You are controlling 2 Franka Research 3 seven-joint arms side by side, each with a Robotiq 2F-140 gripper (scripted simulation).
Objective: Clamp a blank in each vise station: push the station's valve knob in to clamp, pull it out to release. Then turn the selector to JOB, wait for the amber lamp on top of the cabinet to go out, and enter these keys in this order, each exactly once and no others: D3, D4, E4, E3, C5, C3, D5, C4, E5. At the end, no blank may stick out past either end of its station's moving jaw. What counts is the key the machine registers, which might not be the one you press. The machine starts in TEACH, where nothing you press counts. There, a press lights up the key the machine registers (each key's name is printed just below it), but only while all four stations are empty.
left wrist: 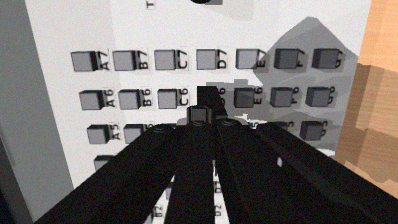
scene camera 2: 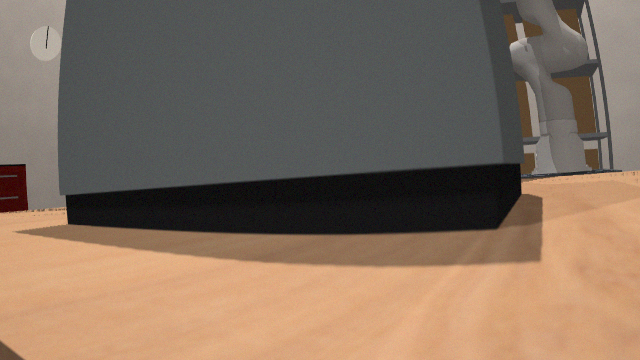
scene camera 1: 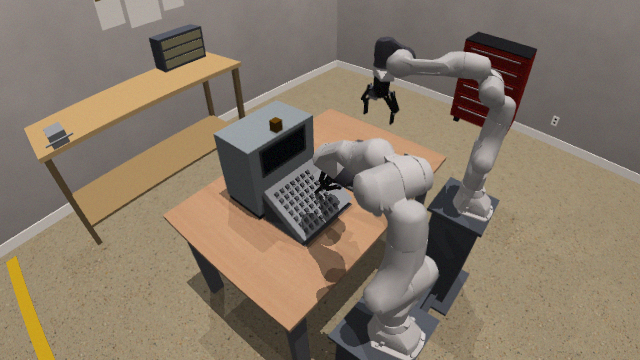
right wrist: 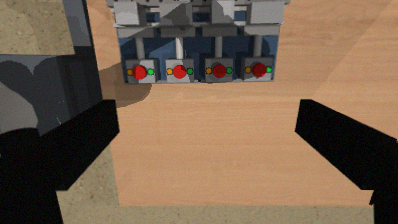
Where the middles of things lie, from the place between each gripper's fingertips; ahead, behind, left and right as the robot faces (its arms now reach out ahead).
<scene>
Right now the keypad [scene camera 1: 341, 197] is 50 mm ahead of my left hand, 20 mm to the left of it and 80 mm below it.
Right now the keypad is 11 cm ahead of my right hand, 40 cm to the left of it and 30 cm below it.
</scene>
